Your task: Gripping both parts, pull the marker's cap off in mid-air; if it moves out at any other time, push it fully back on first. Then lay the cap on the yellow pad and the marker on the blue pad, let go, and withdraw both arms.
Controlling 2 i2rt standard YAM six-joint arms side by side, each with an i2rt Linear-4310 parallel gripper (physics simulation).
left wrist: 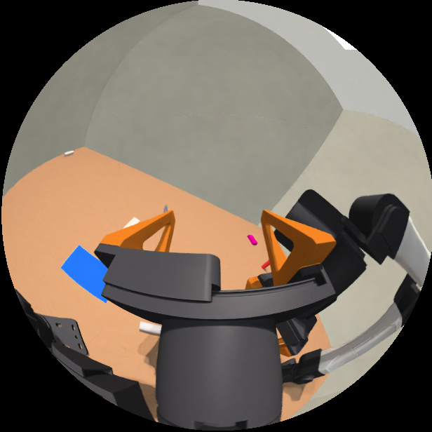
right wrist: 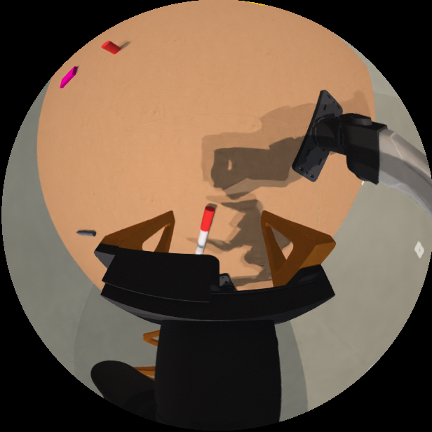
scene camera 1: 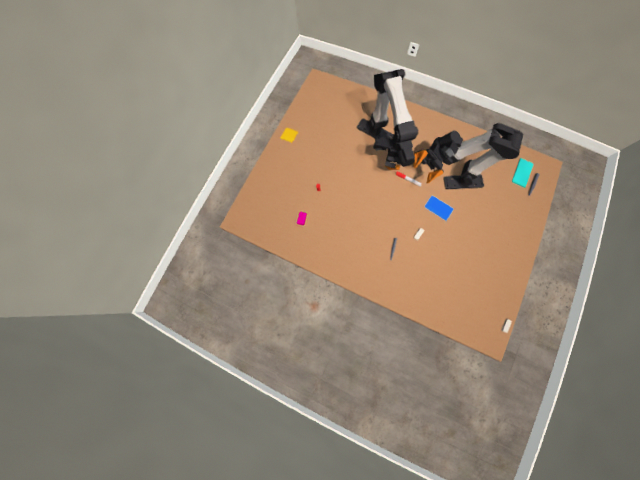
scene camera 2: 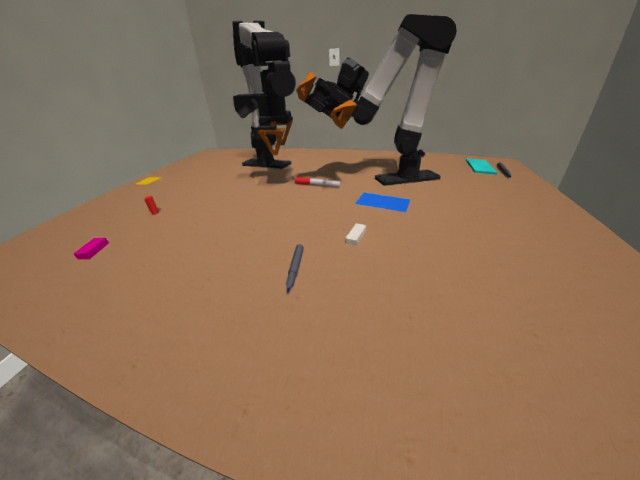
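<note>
The white marker lies on the table with its red cap on its end. The yellow pad lies far left, the blue pad right of the marker; both are bare. My right gripper is open and empty, pointing down above the table near the cap end. My left gripper is open and empty, higher up. Its wrist hides the cap in the left wrist view.
A loose red cylinder and a magenta block lie at the left. A white block and a grey pen lie nearer the front. A teal pad lies far right.
</note>
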